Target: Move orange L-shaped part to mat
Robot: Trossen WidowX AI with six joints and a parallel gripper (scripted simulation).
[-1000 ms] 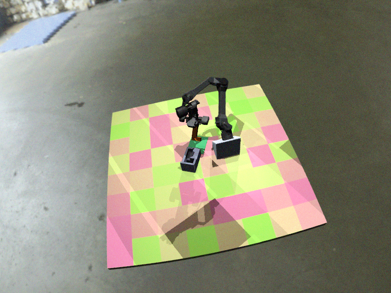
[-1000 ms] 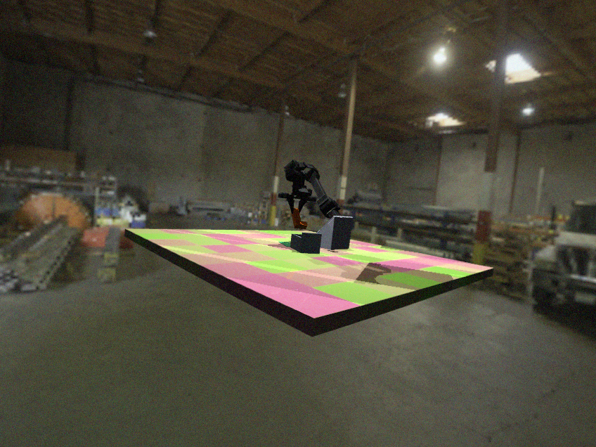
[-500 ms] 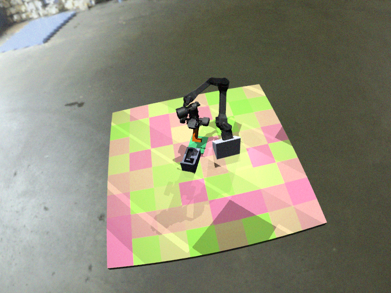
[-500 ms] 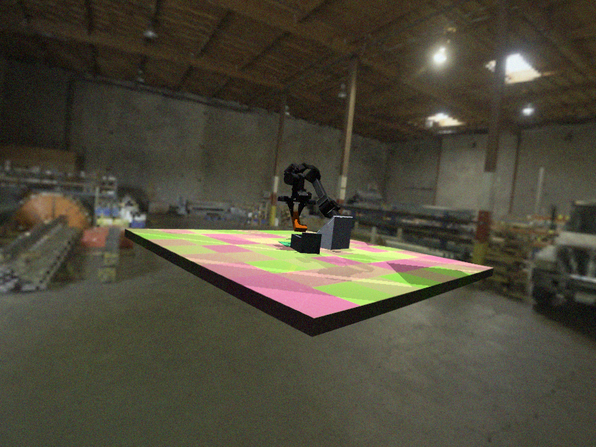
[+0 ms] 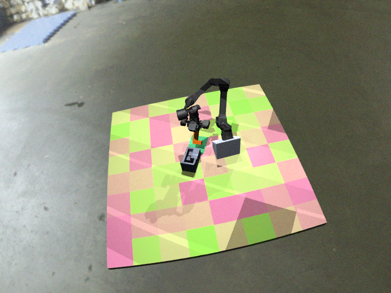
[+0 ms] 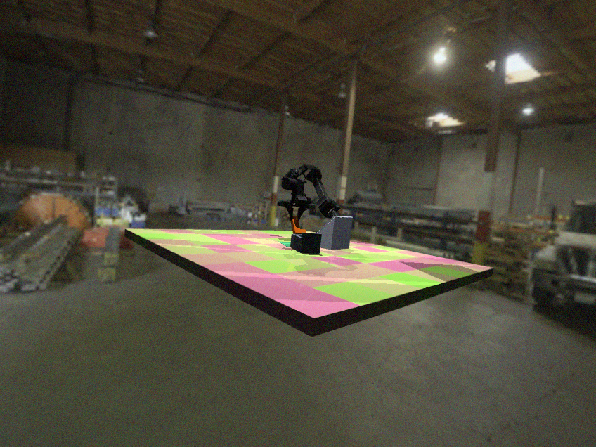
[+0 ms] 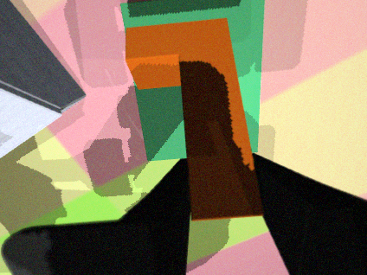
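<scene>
Now: gripper tip 130 mm above the green mat, 20 mm to the right of it and 10 mm short of it. Also, from my gripper tip: orange L-shaped part 30 mm to the left, 30 mm below.
</scene>
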